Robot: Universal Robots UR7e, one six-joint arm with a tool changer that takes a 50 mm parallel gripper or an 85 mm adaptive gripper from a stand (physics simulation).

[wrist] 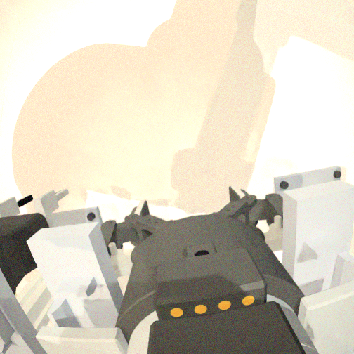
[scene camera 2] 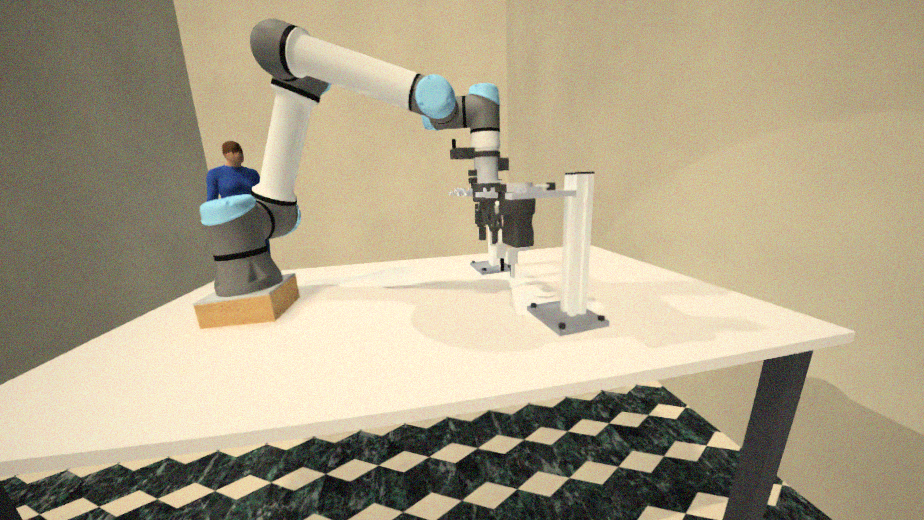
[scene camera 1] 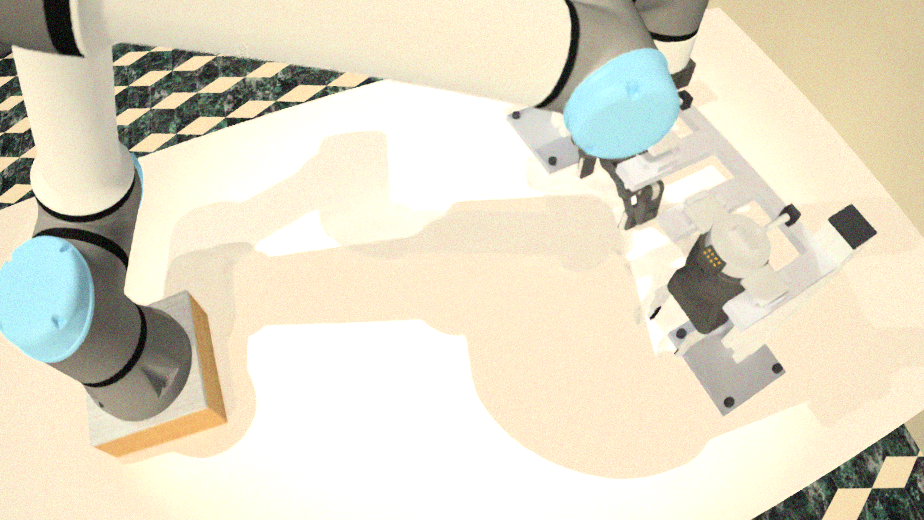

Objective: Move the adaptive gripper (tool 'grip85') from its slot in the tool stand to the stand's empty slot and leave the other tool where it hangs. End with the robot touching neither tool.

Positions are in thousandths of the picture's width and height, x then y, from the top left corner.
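My view takes in a parallel gripper (scene camera 1: 792, 491), which is also at (scene camera 2: 560, 445). There is an adaptive gripper (scene camera 1: 702, 382) as well, and I find it again at (scene camera 2: 527, 409) and at (wrist: 583, 744). A tool stand (scene camera 1: 793, 701) is here too; I can see the stand at (scene camera 2: 617, 607) and also at (wrist: 213, 809).
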